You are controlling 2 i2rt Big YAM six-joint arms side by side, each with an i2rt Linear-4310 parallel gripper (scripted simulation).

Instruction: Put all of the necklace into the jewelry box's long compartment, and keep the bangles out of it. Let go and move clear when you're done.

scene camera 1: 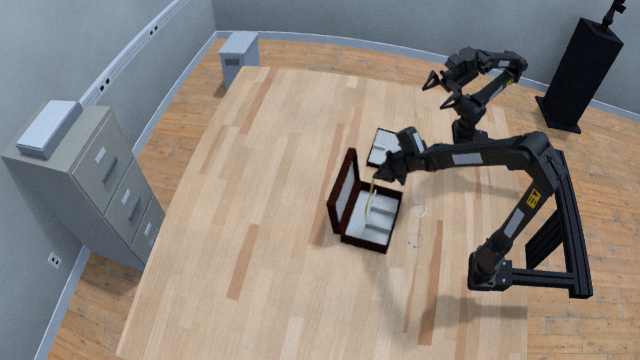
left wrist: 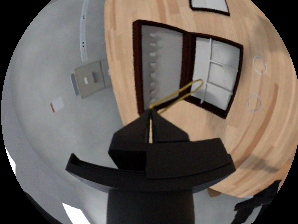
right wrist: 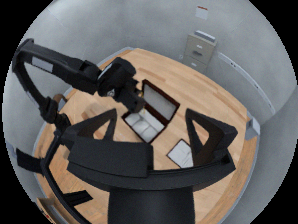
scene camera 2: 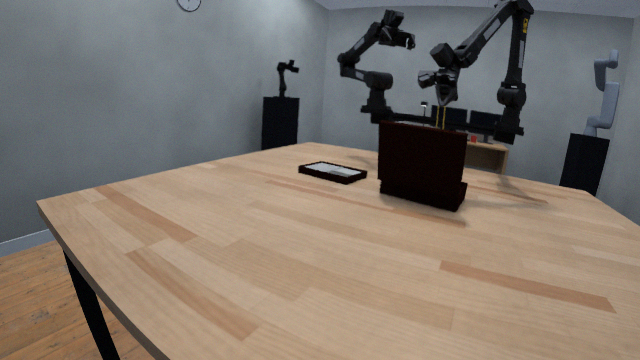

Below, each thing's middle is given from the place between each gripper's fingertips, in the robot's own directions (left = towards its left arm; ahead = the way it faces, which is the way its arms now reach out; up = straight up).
Right now the shallow dark-rimmed tray (scene camera 2: 324, 170) is 370 mm to the right of my left hand (scene camera 1: 373, 176), 290 mm below it and 90 mm behind it.
Right now my right hand (scene camera 1: 430, 99) is 510 mm above the shallow dark-rimmed tray, 210 mm to the left of it and 80 mm short of it.
